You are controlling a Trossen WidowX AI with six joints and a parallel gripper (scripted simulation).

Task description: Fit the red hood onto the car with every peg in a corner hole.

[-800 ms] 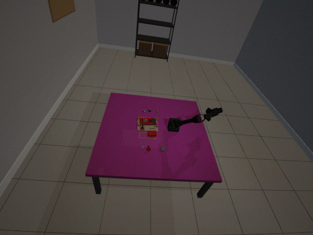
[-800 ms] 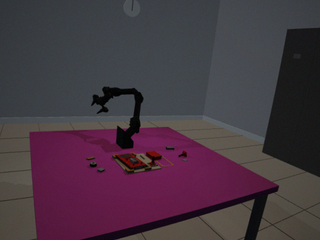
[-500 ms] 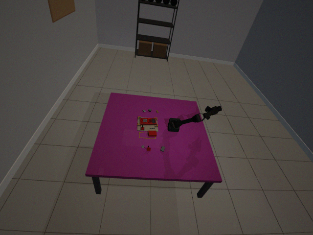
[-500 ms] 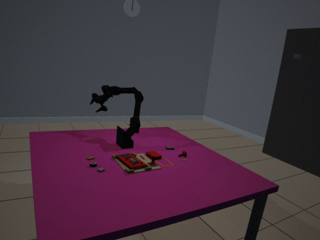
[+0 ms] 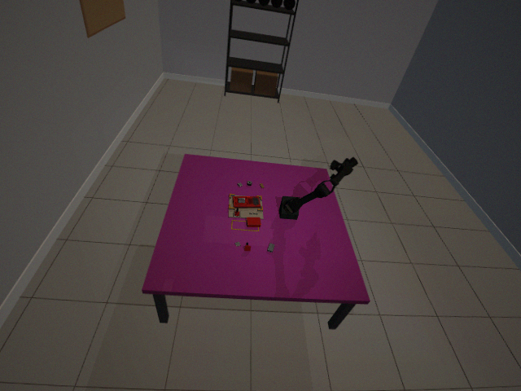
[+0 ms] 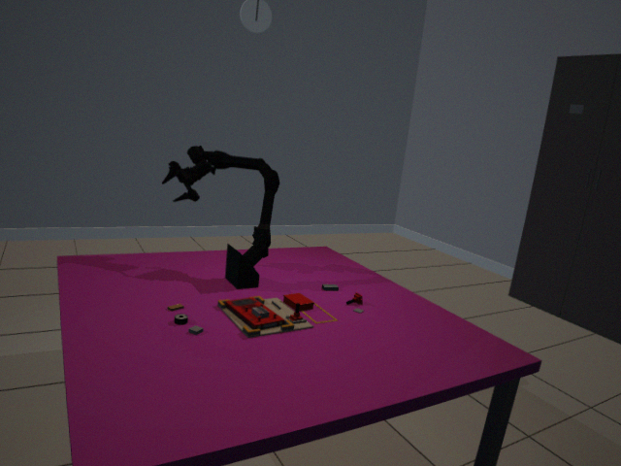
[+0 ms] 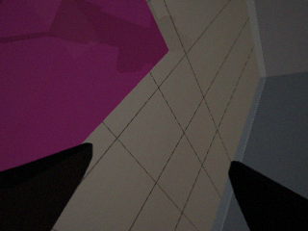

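The red hood is 64 cm ahead of my gripper tip, 29 cm to the left of it and 27 cm below it. Also, from my gripper tip: black wheel: 64 cm ahead, 13 cm to the right, 28 cm below; beige jig: 69 cm ahead, 12 cm to the left, 27 cm below; grey engine block: 72 cm ahead, 10 cm to the left, 26 cm below.
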